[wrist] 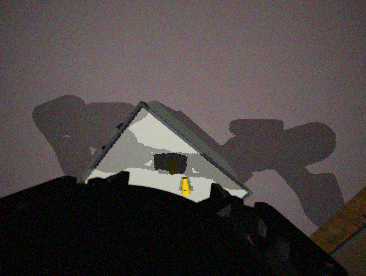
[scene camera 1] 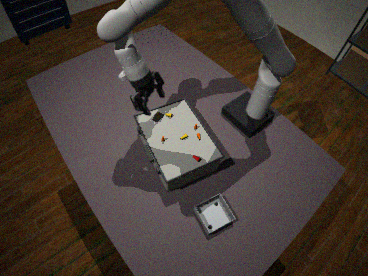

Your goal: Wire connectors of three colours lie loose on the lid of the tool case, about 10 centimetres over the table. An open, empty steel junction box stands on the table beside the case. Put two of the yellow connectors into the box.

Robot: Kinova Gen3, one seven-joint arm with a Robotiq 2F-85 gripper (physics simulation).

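Places are measured from the arm's base along level axes (x ahead, y left, z up), in millimetres.
Pixels of known places: gripper, fingertip midpoint: (wrist: 169, 186) (scene camera 1: 156, 105); arm's base, origin of the base link: (scene camera 1: 255, 111).
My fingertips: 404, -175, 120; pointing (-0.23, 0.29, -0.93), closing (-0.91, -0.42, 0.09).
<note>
Ahead of a thing's pixels: the offset from my fingertips to its top centre, as dx, dy, dz. Level surfaces: height alone.
Yellow connectors lie on the pale lid of the tool case {-6, +114, -56} (scene camera 1: 175, 127) (wrist: 150, 130): one {-39, +25, -45} (scene camera 1: 169, 115) (wrist: 185, 186) near the far end, one {-27, +138, -45} (scene camera 1: 184, 136) near the middle. Another {-5, +4, -35} (wrist: 172, 166) looks dim inside a dark shadow patch beside the first. Orange connectors {+40, +105, -38} (scene camera 1: 163, 139) {-89, +128, -38} (scene camera 1: 195, 127) {-73, +166, -48} (scene camera 1: 199, 136) and a red one {-10, +231, -44} (scene camera 1: 196, 158) lie on the lid. My gripper (scene camera 1: 153, 103) (wrist: 169, 186) is open and empty, above the far end of the case, apart from the connectors. The steel junction box {+37, +404, -124} (scene camera 1: 216, 216) stands open and empty on the table in front of the case.
The arm's dark base (scene camera 1: 247, 114) stands on the table {dz -163} (scene camera 1: 80, 105) right of the case. The case's raised sides stand between the lid and the table. A blue cabinet (scene camera 1: 37, 15) stands behind on the floor, and a shelf rack (scene camera 1: 350, 75) at the right.
</note>
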